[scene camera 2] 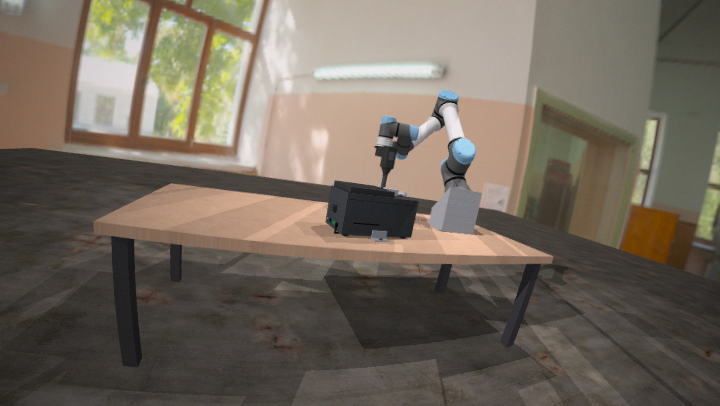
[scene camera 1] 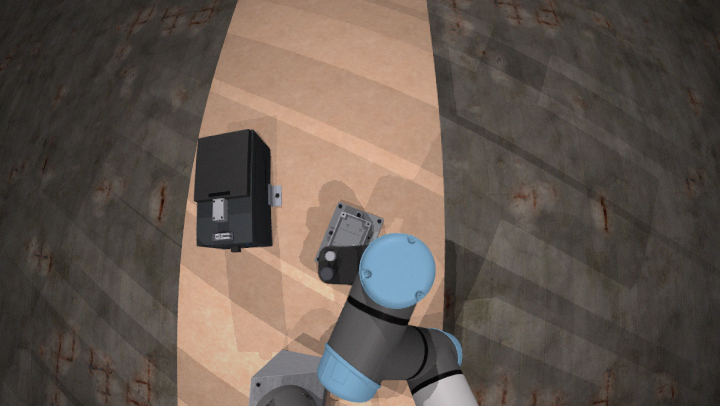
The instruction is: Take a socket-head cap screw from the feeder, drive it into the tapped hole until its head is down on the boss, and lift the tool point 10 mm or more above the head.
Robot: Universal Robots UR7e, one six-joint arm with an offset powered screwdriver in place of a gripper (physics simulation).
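Observation:
The screwdriver [scene camera 1: 340, 265] [scene camera 2: 384, 180] hangs upright from the wrist. In scene camera 1 its dark housing covers the near end of the grey fixture with the light grey housing part [scene camera 1: 348, 230]. In scene camera 2 its thin nose points down behind the feeder, and its tip is hidden there. Whether a screw is on the tip cannot be seen, and the tapped hole and its boss cannot be made out. The black screw feeder [scene camera 1: 222, 166] [scene camera 2: 378, 214] stands at the left of the table in scene camera 1, apart from the screwdriver.
A small metal bracket [scene camera 1: 276, 195] [scene camera 2: 379, 235] sits at the feeder's side. The grey robot pedestal [scene camera 1: 287, 367] [scene camera 2: 456, 211] stands on the wooden table [scene camera 1: 327, 75] [scene camera 2: 201, 216] near the fixture. The arm's blue-capped wrist [scene camera 1: 397, 270] [scene camera 2: 388, 120] is over the fixture's right side in scene camera 1.

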